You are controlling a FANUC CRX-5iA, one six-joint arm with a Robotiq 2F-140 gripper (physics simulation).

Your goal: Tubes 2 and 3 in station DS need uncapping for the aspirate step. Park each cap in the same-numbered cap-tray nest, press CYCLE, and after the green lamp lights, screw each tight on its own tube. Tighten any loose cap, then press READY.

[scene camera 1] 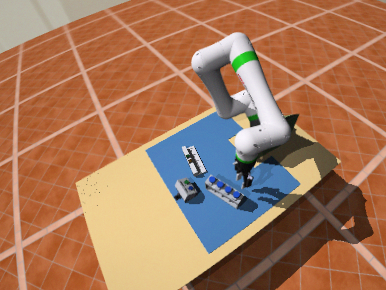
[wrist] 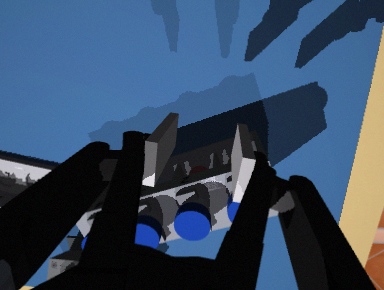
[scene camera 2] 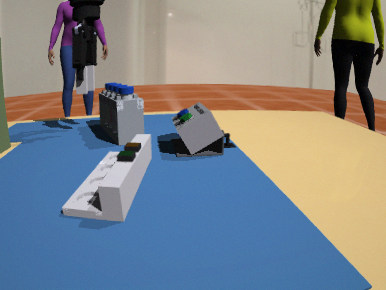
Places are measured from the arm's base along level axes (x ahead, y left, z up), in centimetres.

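Pixels of known places: gripper, fingertip midpoint: [scene camera 1: 241, 183] [wrist: 205, 135] [scene camera 2: 85, 92].
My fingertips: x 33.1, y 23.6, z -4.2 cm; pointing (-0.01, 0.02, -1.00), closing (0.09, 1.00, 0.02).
Ahead of a thing's pixels: the offset from my fingertips to its top centre. Level surfaces: height alone.
The grey tube rack {dx +9.4, dy -3.1, dz -0.2 cm} [scene camera 1: 222, 195] [scene camera 2: 131, 120] [wrist: 218, 186] stands upright with a row of several blue caps {dx +8.4, dy -0.7, dz +1.6 cm} [scene camera 1: 228, 190] {dx +12.5, dy -10.2, dz +1.6 cm} [scene camera 2: 120, 89] [wrist: 192, 225] on its tubes. Tube numbers are not readable. My gripper [scene camera 1: 242, 181] [scene camera 2: 85, 86] [wrist: 205, 135] is open and empty, fingers partly apart and pointing down. It hangs above and beside the rack, with the caps lower in the wrist view, partly hidden by the fingers. The white cap tray {dx +12.9, dy -32.9, dz -5.2 cm} [scene camera 1: 200, 167] [scene camera 2: 111, 200] [wrist: 25, 172] shows round nests without caps. Its green lamp {dx +15.4, dy -35.2, dz -5.2 cm} [scene camera 2: 126, 156] and amber lamp {dx +15.9, dy -31.2, dz -5.2 cm} [scene camera 2: 133, 146] look dark.
A tilted grey button box {dx +27.1, dy -16.4, dz -2.1 cm} [scene camera 1: 186, 190] [scene camera 2: 200, 131] with a green and a blue button stands beside the rack and the cap tray. All stand on a blue mat {dz -10.5 cm} [scene camera 1: 210, 235] [scene camera 2: 240, 220] on the tan table. Two people stand beyond the table in scene camera 2.
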